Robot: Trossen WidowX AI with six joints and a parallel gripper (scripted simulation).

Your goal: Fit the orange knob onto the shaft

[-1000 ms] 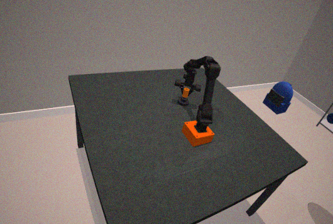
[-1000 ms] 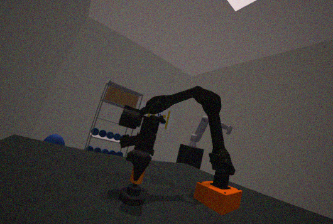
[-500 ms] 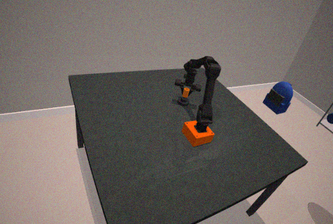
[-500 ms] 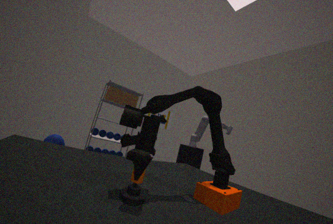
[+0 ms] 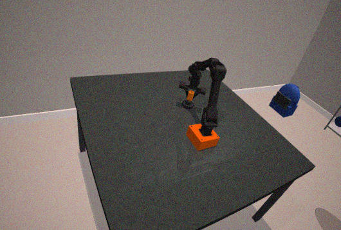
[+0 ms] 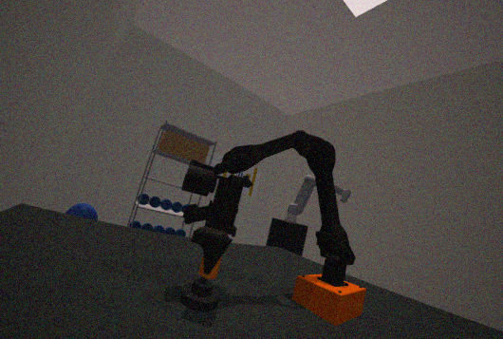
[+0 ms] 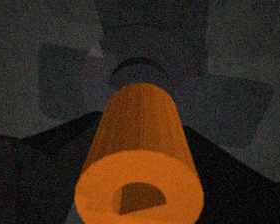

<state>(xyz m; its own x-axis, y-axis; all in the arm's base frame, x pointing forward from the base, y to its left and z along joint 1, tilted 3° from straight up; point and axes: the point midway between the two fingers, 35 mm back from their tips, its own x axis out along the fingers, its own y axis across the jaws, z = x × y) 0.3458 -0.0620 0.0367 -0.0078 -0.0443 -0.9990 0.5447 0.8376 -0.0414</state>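
The orange knob is 2 cm above my gripper tip. Also, from my gripper tip: round pedestal 4 cm below, 1 cm ahead.
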